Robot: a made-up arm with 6 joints.
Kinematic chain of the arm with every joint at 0, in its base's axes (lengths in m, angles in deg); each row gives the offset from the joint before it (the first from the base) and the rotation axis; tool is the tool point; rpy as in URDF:
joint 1: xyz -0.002 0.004 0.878 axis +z
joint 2: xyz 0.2 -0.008 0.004 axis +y
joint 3: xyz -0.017 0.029 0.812 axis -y
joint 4: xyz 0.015 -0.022 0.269 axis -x
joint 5: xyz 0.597 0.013 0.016 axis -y
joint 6: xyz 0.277 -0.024 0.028 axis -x
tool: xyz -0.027 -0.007 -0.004 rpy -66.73 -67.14 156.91
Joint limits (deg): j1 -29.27..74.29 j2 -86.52..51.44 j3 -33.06..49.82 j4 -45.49..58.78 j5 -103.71..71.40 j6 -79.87..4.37
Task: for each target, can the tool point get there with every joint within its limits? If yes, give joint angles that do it. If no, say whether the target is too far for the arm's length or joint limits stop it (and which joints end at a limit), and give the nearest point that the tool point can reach.
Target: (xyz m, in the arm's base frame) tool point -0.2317 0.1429 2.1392
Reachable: yes | joints -6.63 -59.65 -13.42 44.26 34.81 -37.92
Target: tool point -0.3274 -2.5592 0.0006
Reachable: no: too far | nearest point -0.3418 -1.4141 0.9965 | short by 1.518 m
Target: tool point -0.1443 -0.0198 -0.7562
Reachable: no: joint limits stop it (at a limit: joint 1, joint 2, joint 3, joint 6) | nearest point 0.2584 0.9822 0.6212 | short by 1.750 m
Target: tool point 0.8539 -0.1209 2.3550
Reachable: yes | joints -7.06 5.18 35.74 28.19 -11.70 -52.51
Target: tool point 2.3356 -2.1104 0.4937
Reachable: no: too far | nearest point 1.4002 -0.9015 1.0617 | short by 1.631 m
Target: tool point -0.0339 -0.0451 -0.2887
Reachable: no: joint limits stop it (at a limit: joint 1, joint 2, joint 3, joint 6) | nearest point 0.8517 -0.4852 0.6464 | short by 1.361 m
